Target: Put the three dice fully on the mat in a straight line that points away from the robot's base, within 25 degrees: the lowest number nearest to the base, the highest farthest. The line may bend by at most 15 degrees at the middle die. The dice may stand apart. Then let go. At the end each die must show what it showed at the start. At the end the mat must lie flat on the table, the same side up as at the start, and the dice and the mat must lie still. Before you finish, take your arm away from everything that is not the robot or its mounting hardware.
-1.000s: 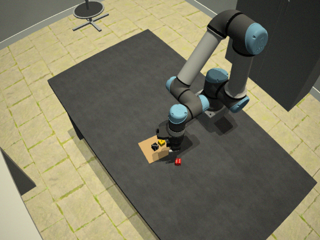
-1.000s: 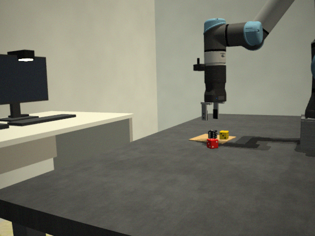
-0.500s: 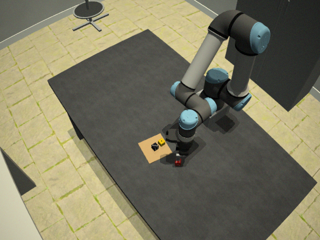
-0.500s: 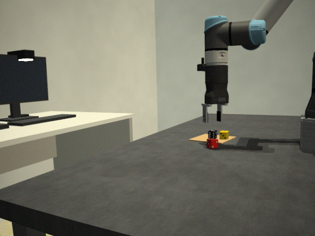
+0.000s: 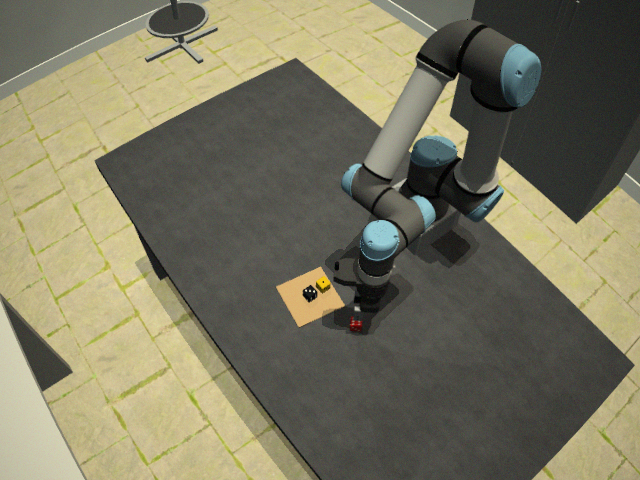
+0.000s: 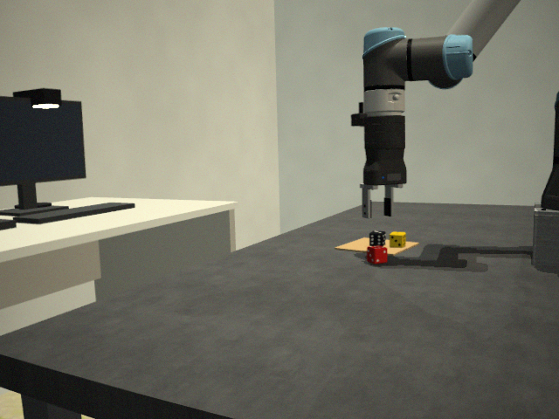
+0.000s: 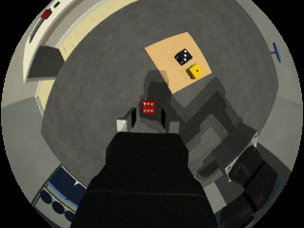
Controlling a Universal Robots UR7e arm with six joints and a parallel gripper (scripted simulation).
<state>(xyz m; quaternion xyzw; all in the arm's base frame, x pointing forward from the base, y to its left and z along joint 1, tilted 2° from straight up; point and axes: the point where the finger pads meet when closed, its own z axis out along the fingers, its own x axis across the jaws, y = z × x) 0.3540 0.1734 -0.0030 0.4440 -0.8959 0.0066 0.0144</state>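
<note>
The red die is 9 cm below my hand. Also, from my hand: tan mat 14 cm to the right, 11 cm below, 5 cm ahead; black die 14 cm to the right, 9 cm below, 5 cm ahead; yellow die 14 cm to the right, 9 cm below, 1 cm ahead.
</note>
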